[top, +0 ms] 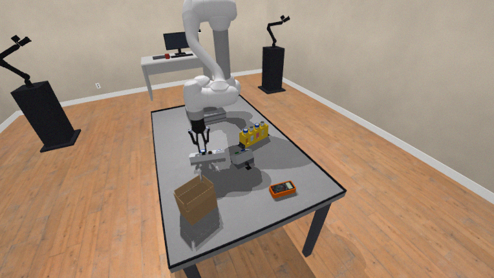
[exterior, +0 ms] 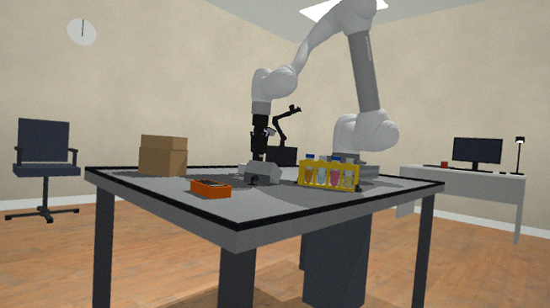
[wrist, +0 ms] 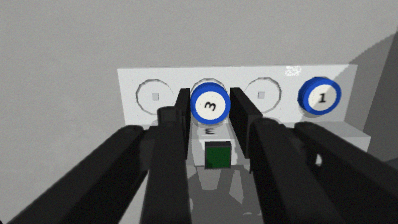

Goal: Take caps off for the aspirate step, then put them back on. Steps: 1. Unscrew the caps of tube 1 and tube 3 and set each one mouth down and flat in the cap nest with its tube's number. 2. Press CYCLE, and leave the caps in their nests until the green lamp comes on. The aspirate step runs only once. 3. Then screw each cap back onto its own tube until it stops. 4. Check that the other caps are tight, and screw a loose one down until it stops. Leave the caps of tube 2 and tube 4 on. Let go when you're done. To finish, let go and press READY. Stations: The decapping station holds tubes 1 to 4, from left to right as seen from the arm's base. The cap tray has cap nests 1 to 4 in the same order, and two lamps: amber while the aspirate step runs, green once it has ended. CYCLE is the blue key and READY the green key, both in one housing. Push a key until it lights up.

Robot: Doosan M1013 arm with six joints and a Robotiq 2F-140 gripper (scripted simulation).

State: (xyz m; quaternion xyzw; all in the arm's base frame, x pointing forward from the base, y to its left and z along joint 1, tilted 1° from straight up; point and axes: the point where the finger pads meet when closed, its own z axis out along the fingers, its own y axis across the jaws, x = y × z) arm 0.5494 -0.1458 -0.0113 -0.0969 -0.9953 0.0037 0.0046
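The blue key is 22 cm to the left of my hand and 13 cm ahead of it. From my hand the other things lie so: green key: 18 cm to the left, 14 cm ahead; orange multimeter: 47 cm ahead, 31 cm to the left, 5 cm below; grey key housing: 20 cm to the left, 16 cm ahead, 1 cm below.
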